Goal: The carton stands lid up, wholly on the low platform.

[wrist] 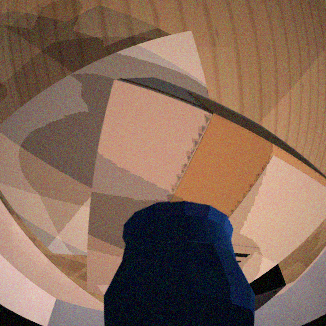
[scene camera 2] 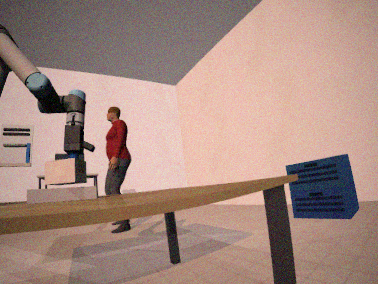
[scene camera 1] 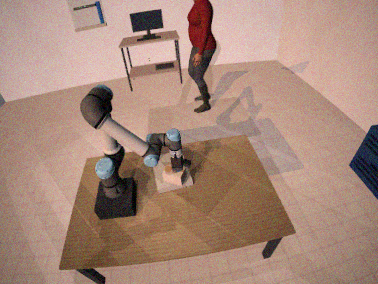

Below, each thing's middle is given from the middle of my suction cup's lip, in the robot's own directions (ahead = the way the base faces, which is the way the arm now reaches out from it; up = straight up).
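Reference: my suction cup. Carton (scene camera 2: 66, 171): 10 mm to the right of the suction cup, 30 mm behind it, 50 mm below it. Low platform (wrist: 57, 132): 100 mm to the left of the suction cup, 80 mm behind it, 140 mm below it.
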